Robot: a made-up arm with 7 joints. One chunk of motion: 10 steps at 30 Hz.
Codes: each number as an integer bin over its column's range. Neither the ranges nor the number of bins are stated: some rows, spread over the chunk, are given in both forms.
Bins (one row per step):
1: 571 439 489 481 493 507
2: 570 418 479 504 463 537
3: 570 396 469 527 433 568
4: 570 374 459 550 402 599
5: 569 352 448 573 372 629
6: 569 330 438 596 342 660
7: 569 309 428 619 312 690
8: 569 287 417 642 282 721
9: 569 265 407 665 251 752
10: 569 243 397 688 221 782
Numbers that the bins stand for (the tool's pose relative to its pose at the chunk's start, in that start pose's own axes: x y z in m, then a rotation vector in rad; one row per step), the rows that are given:
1: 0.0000 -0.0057 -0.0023 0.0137 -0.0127 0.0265
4: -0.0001 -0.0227 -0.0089 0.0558 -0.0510 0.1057
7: -0.0003 -0.0396 -0.0157 0.0980 -0.0888 0.1840
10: -0.0003 -0.0568 -0.0226 0.1401 -0.1271 0.2632
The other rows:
2: -0.0001 -0.0112 -0.0045 0.0277 -0.0253 0.0523
3: -0.0001 -0.0169 -0.0067 0.0418 -0.0380 0.0790
5: -0.0003 -0.0284 -0.0113 0.0699 -0.0636 0.1315
6: -0.0003 -0.0341 -0.0135 0.0839 -0.0762 0.1582
8: -0.0003 -0.0453 -0.0182 0.1120 -0.1014 0.2107
9: -0.0003 -0.0510 -0.0204 0.1261 -0.1145 0.2374

